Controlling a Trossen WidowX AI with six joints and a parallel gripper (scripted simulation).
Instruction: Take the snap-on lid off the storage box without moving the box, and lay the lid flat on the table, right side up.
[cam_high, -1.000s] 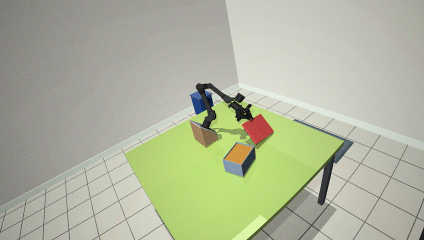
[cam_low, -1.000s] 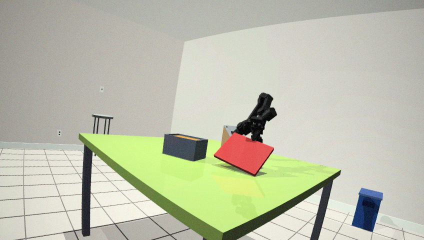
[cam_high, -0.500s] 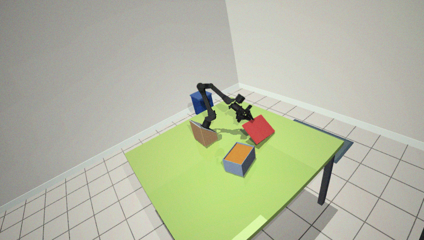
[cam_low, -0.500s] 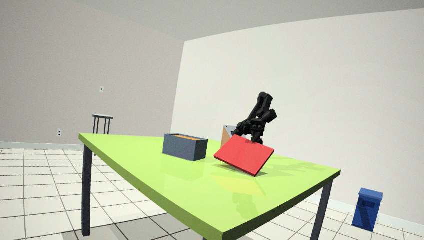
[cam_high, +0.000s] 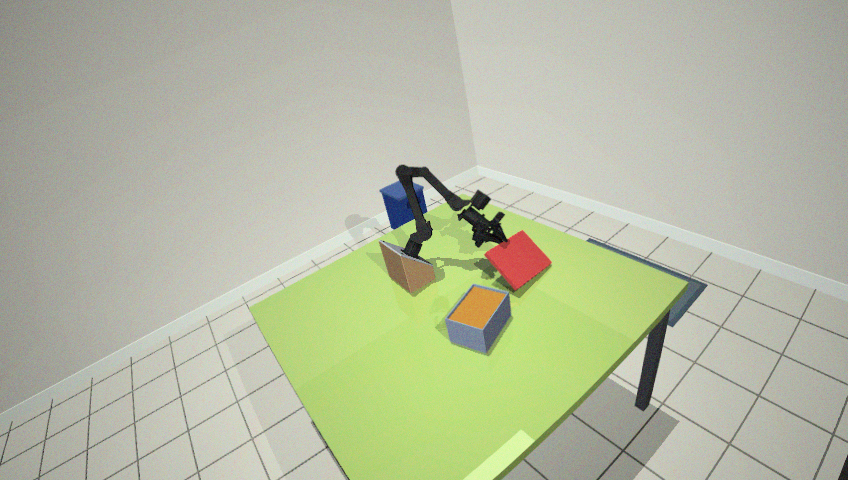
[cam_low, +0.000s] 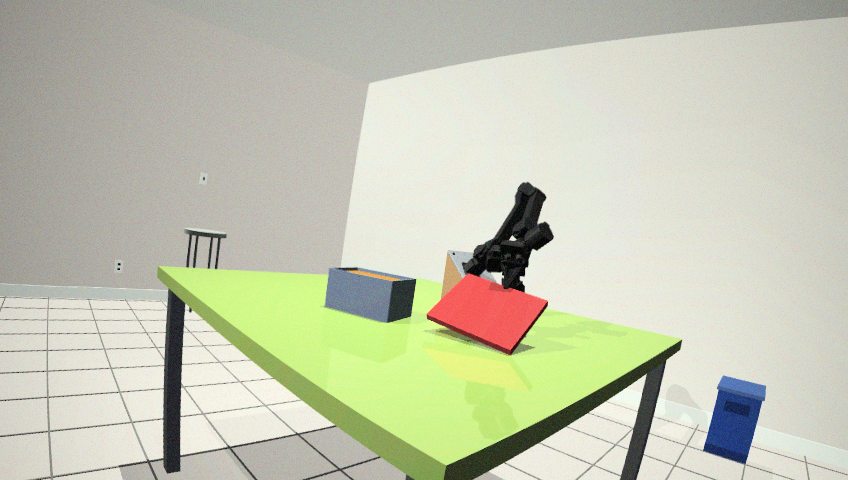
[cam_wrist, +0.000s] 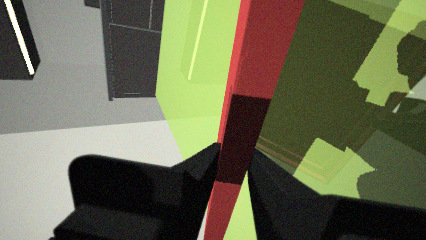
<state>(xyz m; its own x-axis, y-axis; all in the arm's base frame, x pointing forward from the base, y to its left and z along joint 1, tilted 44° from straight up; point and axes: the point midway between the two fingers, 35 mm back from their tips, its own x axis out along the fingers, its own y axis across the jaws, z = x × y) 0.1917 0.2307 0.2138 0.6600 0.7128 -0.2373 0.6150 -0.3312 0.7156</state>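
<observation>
The red lid lies 7 cm ahead of my gripper tip, 4 cm below it and 1 cm to the left of it. From my gripper tip the other things lie so: storage box 30 cm to the right, 20 cm ahead, 7 cm below.
</observation>
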